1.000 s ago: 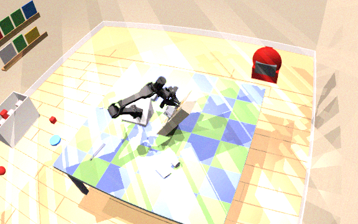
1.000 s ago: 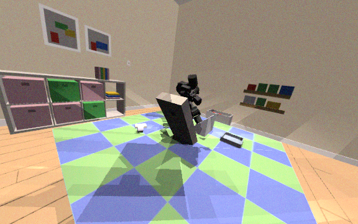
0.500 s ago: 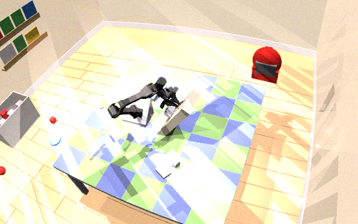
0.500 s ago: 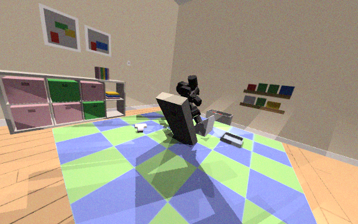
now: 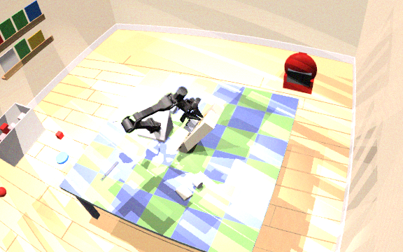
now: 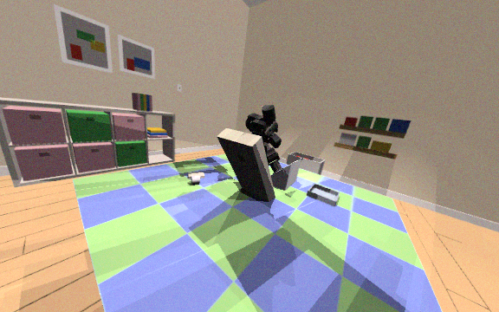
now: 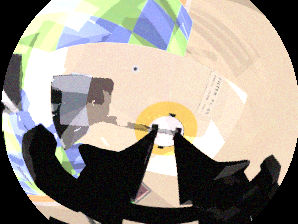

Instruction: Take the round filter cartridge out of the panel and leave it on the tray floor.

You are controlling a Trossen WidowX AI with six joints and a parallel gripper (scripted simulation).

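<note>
Right now my gripper tip is 2 cm short of the round filter cartridge and 1 cm above it. Round my gripper tip: service panel (8 cm below, 3 cm behind); dark tray (43 cm behind, 26 cm to the left, 25 cm below).
</note>
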